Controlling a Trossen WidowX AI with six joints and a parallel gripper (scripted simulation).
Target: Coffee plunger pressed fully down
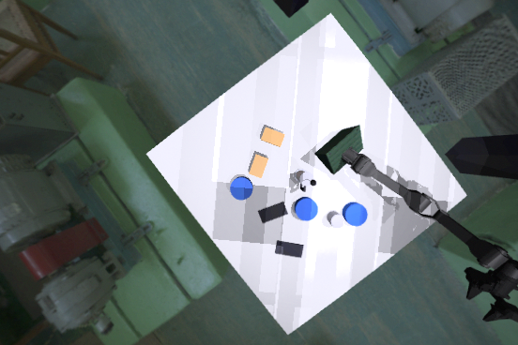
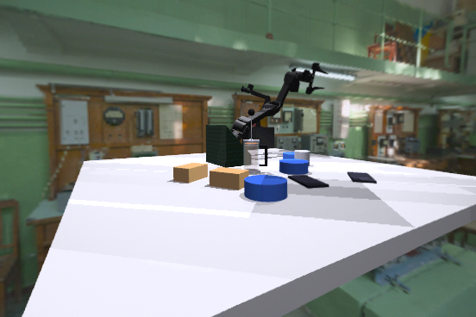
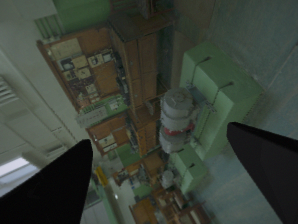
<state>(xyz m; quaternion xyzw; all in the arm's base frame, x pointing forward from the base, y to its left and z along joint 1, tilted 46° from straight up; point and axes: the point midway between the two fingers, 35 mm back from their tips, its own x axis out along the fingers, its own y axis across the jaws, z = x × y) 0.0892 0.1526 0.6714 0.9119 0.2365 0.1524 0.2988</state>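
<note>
Right now my gripper tip is 13 cm short of the coffee press, 64 cm to the left of it and 33 cm above it.
</note>
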